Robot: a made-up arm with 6 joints.
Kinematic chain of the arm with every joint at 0, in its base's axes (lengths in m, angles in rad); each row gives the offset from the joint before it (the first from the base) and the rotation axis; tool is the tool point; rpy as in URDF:
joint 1: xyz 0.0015 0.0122 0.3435 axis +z
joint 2: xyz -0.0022 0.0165 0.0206 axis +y
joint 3: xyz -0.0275 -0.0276 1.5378 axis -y
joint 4: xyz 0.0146 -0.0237 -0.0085 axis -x
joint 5: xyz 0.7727 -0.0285 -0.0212 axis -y
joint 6: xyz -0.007 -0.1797 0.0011 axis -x
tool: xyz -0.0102 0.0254 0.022 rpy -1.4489 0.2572 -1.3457
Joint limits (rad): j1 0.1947..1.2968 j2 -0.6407..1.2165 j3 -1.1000..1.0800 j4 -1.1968..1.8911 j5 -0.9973..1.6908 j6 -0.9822..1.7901
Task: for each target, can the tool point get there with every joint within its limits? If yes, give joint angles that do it. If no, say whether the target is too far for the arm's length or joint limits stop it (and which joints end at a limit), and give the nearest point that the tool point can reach.
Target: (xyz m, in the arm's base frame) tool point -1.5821 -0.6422 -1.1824
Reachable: no: joint limits stop it (at a limit: joint 1, joint 2, joint 3, joint 4, joint 5, joint 6) | nearest point -0.3424 -0.1299 1.0470 | short by 2.602 m
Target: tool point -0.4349 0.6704 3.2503
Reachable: no: too far | nearest point 0.0712 0.4206 2.6733 | short by 0.807 m
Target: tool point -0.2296 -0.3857 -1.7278
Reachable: no: joint limits stop it (at a limit: joint 1, joint 2, joint 5, joint 6) | nearest point 0.9767 0.0880 0.2215 | short by 2.341 m
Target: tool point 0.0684 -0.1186 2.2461
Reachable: yes | joints 0.8787 -0.4229 0.4755 -0.8702 1.0277 -0.0278
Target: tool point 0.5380 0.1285 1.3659
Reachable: yes | joints 0.6036 -0.0042 -0.8448 0.4471 -0.7021 1.3491
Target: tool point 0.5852 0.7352 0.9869
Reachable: yes | joints 1.1218 0.4941 -0.7936 0.0047 -0.0517 0.3217
